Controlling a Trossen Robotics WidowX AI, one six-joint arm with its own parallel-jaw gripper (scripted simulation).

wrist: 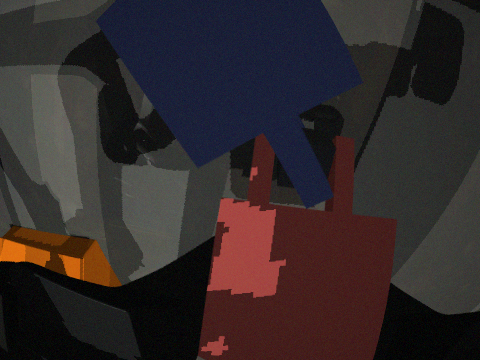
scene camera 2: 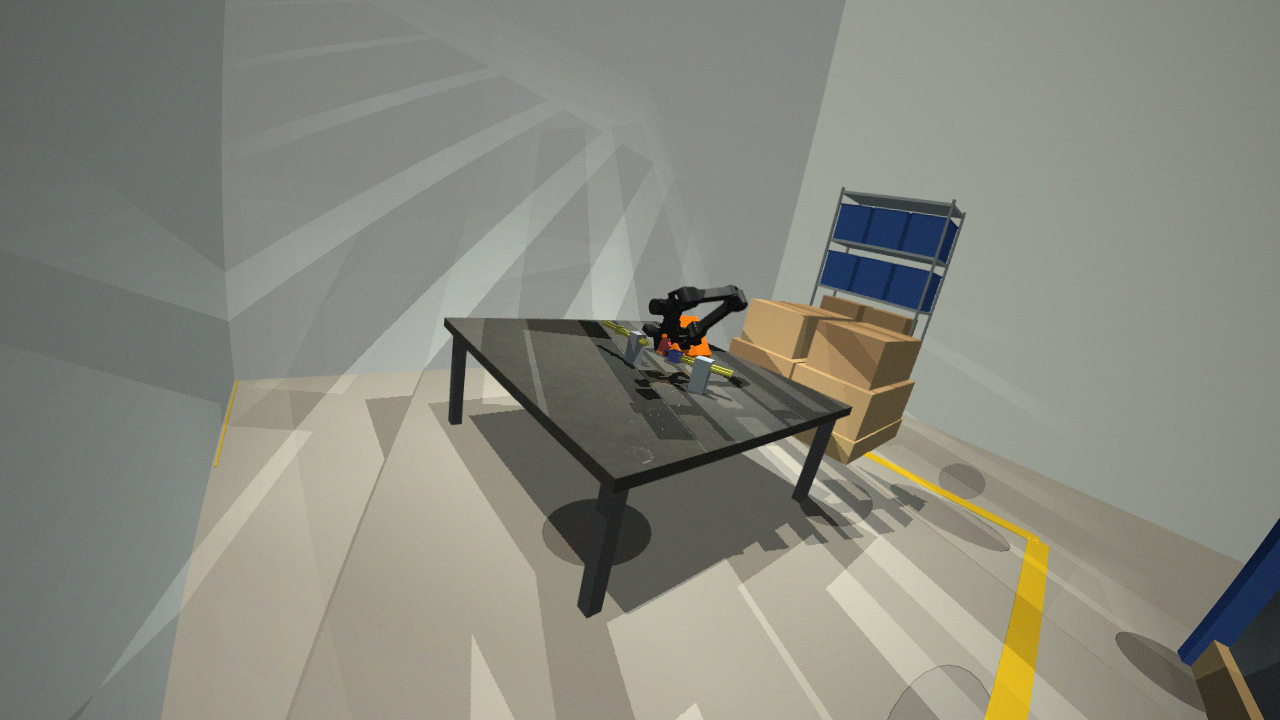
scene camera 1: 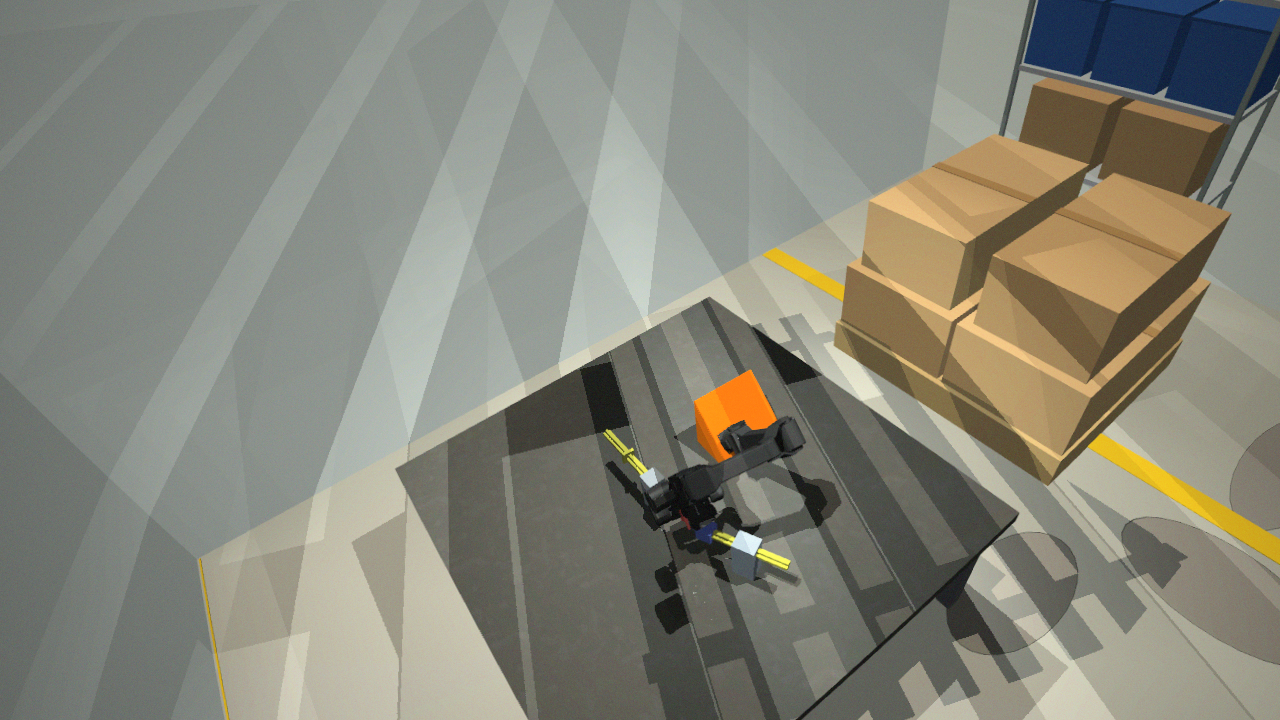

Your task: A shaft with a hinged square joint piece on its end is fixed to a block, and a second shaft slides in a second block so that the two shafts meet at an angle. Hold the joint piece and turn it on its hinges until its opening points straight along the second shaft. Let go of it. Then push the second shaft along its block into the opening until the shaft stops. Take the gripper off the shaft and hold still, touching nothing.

Labels:
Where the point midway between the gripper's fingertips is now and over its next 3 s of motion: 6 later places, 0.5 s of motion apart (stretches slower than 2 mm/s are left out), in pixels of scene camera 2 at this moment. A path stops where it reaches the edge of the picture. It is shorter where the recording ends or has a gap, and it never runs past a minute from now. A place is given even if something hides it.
The gripper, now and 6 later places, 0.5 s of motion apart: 660,350; 659,352; 658,355; 658,355; 658,349; 659,335; 661,315

